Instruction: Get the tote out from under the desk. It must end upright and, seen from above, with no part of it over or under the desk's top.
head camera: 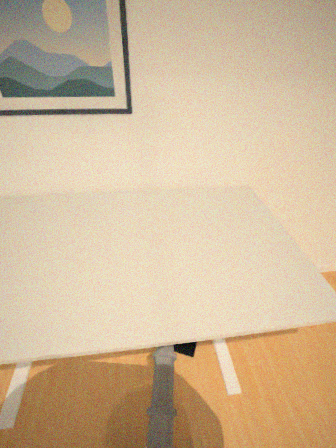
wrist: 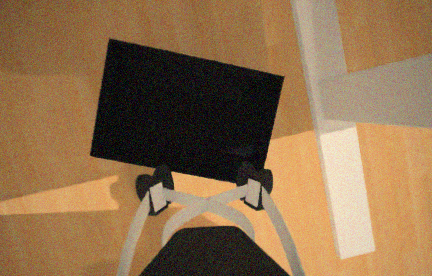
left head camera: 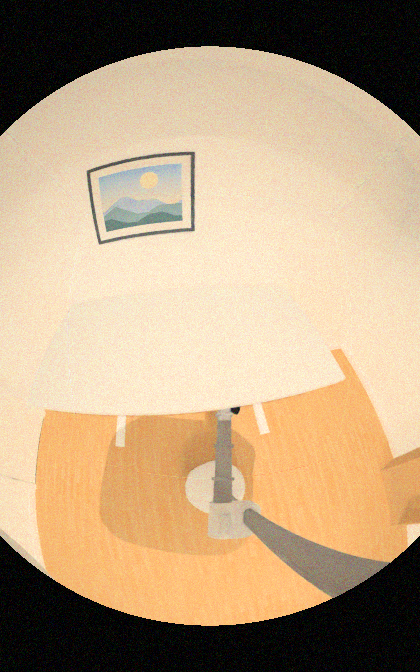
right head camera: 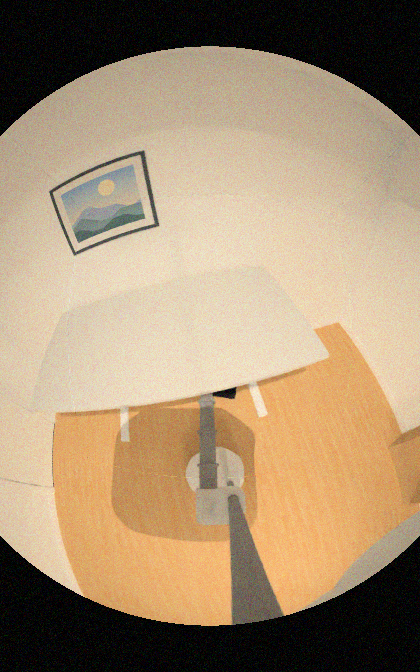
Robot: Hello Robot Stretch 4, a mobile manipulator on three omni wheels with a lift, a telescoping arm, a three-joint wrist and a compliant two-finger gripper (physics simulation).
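Places are measured from the robot's base along level axes (x left, y ahead, z down), in centimetres.
Where they show: gripper, between the fingertips: (wrist: 205, 178).
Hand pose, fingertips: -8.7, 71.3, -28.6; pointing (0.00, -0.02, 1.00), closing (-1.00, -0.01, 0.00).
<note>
After its pixels a point has its place, as x, y, z.
In the wrist view the tote (wrist: 185, 110) {-5.4, 77.8, 2.5} is a black rectangle, turned slightly, with its inside too dark to read. Its near edge runs just beyond my gripper (wrist: 205, 178) {-8.7, 71.3, -28.6}, which is open; both dark fingertips overlap that edge in the picture, and no thing is held between them. In the head views a small black corner, which looks like the tote (head camera: 185, 349) {-12.8, 64.9, -5.9} (left head camera: 235, 410) (right head camera: 225, 393), shows past the front edge of the desk (head camera: 150, 270) {6.4, 56.9, -92.2} (left head camera: 195, 350) (right head camera: 190, 340); the rest is hidden under the top. Whether the tote stands upright is hard to tell.
White desk feet (head camera: 227, 367) (left head camera: 261, 419) (right head camera: 258, 400) (wrist: 350, 195) lie on the floor, one right of the tote. My arm (head camera: 162, 395) {0.0, 26.9, -70.8} (left head camera: 223, 455) (right head camera: 208, 440) reaches to the desk's front edge. A brown box-like object (left head camera: 405, 490) (right head camera: 407, 465) is at the far right.
</note>
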